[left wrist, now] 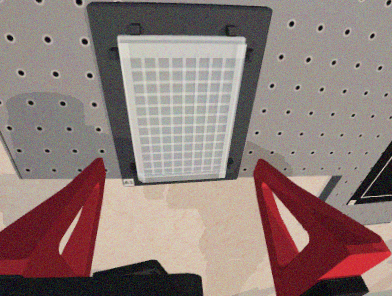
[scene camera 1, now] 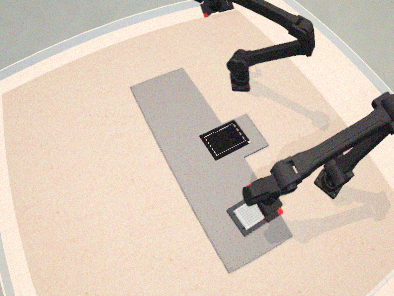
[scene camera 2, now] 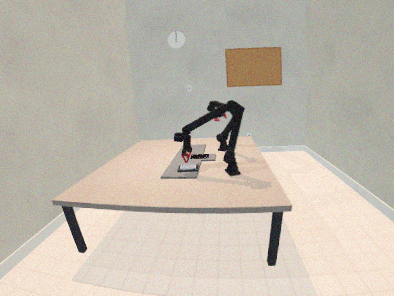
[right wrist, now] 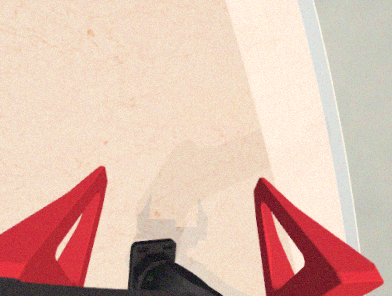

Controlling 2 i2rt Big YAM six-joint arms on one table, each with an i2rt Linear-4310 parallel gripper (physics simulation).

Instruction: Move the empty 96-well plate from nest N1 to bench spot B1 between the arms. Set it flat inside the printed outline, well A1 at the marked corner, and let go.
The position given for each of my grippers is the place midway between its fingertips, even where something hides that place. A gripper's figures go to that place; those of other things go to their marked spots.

My left gripper [left wrist: 182, 165]: 0.14 m from the lens. A white well plate [left wrist: 181, 91]: 0.17 m from the lens. A dark nest [left wrist: 104, 28] is 0.18 m from the lens.
